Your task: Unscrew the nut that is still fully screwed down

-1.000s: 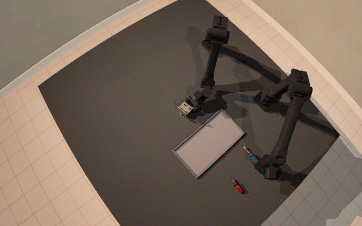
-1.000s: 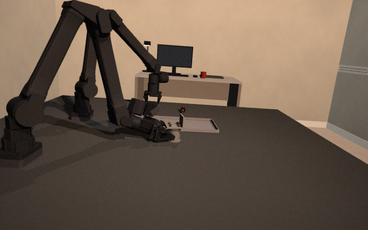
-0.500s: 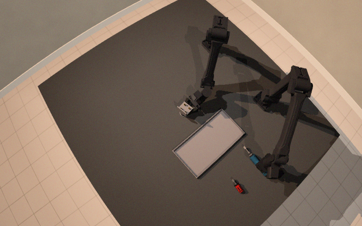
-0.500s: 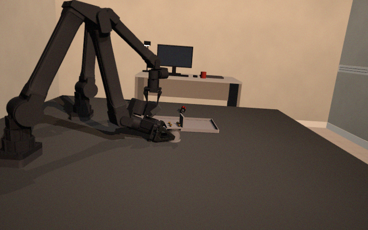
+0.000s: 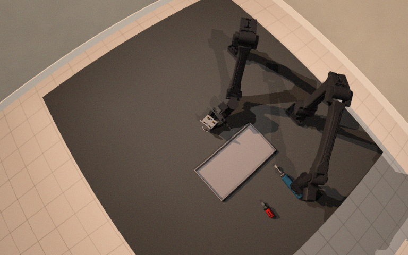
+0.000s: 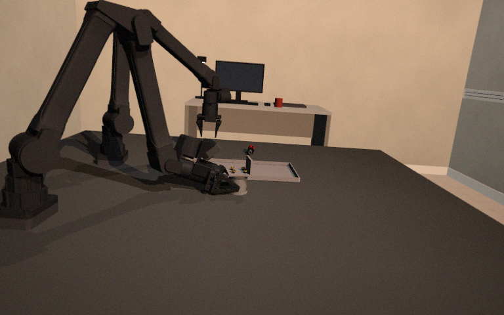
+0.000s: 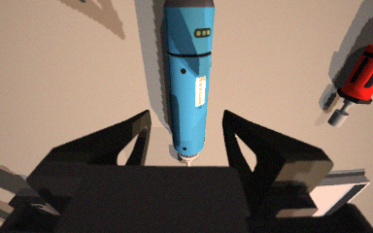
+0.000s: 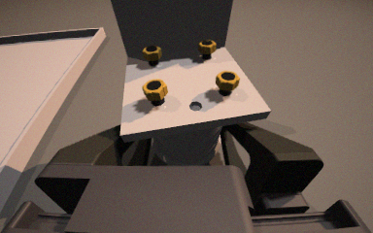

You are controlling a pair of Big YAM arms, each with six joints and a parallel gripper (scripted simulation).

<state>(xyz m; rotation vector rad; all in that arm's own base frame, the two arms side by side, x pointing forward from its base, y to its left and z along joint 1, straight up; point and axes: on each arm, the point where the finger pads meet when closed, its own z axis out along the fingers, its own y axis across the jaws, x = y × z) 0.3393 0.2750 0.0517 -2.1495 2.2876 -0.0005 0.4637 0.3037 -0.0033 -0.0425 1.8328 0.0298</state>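
Right now the joint module is 10 mm above my right hand. From my right hand the other things lie so: shallow grey tray: 250 mm to the left, 20 mm below; nut: 50 mm above, 20 mm to the left, 20 mm ahead; grey bracket: 50 mm above.
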